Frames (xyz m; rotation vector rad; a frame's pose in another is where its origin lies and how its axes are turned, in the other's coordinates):
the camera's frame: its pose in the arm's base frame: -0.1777 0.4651 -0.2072 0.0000 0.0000 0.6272
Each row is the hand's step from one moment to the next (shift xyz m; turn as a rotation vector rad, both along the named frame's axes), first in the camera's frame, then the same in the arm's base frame.
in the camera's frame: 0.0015 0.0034 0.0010 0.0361 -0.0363 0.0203
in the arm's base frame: -0.0008 0.0036 0.0010 0.0505 -0.0082 0.0203
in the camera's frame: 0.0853 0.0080 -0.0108 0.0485 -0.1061 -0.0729
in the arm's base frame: 0.0644 0.0565 -0.0108 0.1015 -0.0574 -0.0729
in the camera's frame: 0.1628 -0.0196 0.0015 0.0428 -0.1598 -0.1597
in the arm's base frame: 0.1433 0.0797 0.0015 0.1284 -0.1043 -0.1597
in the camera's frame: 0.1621 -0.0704 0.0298 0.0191 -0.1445 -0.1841
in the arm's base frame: 0.1726 0.0381 0.0298 0.1003 -0.1058 -0.1841
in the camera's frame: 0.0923 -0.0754 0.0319 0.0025 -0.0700 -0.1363
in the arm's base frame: 0.1190 -0.0069 0.0319 0.0431 -0.0552 -0.1363
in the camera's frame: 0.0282 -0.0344 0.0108 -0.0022 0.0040 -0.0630
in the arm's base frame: 0.0430 -0.0113 0.0108 -0.0041 0.0019 -0.0630
